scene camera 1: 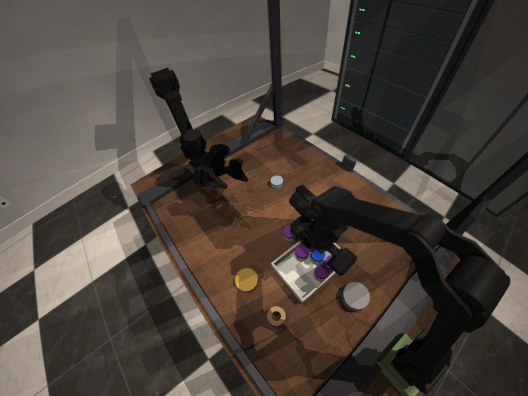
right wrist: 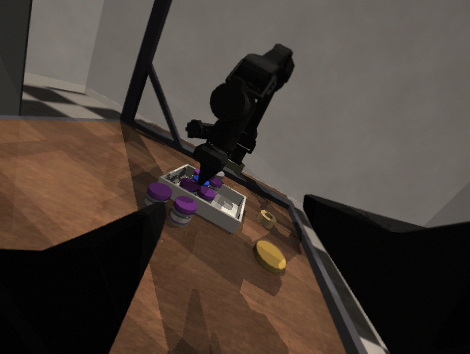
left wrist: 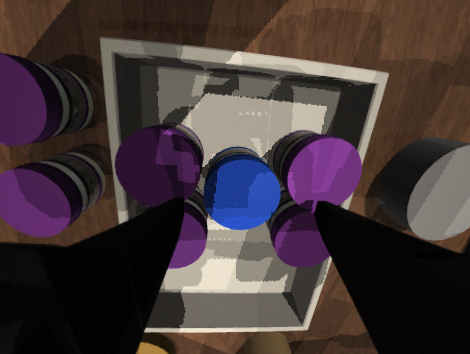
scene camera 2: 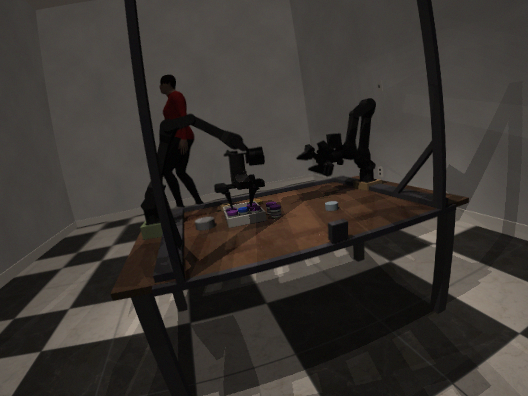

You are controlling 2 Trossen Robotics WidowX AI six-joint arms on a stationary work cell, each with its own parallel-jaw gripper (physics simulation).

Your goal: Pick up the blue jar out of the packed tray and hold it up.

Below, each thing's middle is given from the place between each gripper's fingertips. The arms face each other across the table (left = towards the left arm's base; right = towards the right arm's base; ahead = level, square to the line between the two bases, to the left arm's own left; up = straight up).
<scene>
The blue jar [left wrist: 241, 192] lies 2 cm below my left hand. Round my left hand: white tray [scene camera 1: 300, 274] (6 cm below, 2 cm ahead, 1 cm to the right); yellow disc [right wrist: 269, 256] (20 cm ahead, 10 cm to the right, 4 cm below).
Right now my right hand is 20 cm to the right of the yellow disc, 16 cm above it and 15 cm short of it. The rest, counted from my right hand: white tray 29 cm to the left, 18 cm below, 3 cm behind; blue jar 29 cm to the left, 14 cm below, 6 cm behind.
</scene>
